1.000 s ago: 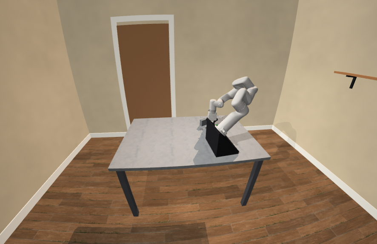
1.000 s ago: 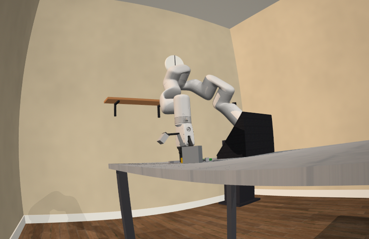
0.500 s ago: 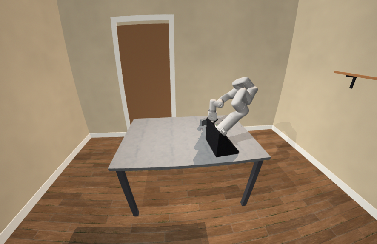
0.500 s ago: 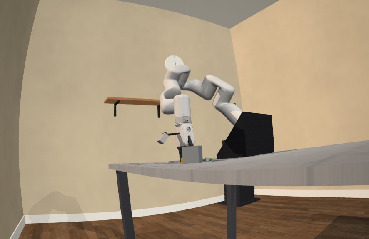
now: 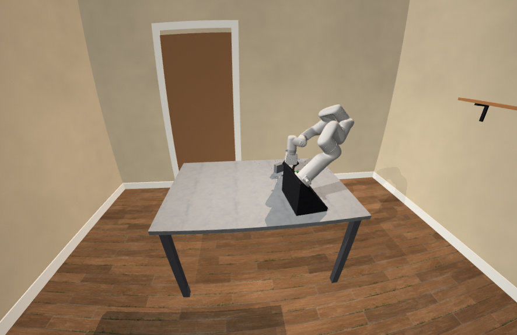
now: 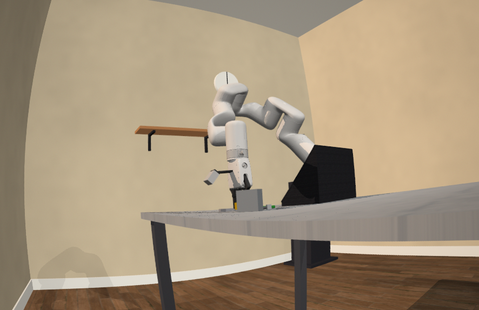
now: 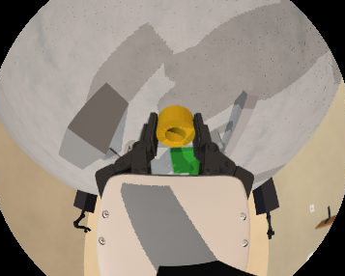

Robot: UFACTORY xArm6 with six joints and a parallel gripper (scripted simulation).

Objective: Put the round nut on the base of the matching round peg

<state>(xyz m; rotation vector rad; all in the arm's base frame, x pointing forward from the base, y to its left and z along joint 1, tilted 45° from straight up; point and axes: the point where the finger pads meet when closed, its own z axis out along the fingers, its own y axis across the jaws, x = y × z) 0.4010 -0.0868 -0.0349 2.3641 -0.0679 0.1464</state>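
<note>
Now: hand 40 mm past the flat grey bar, 80 mm to the left of it and 20 mm above it. Also, from my hand: peg: 10 mm below; then grey block: 20 mm ahead, 90 mm to the left, 10 mm above.
</note>
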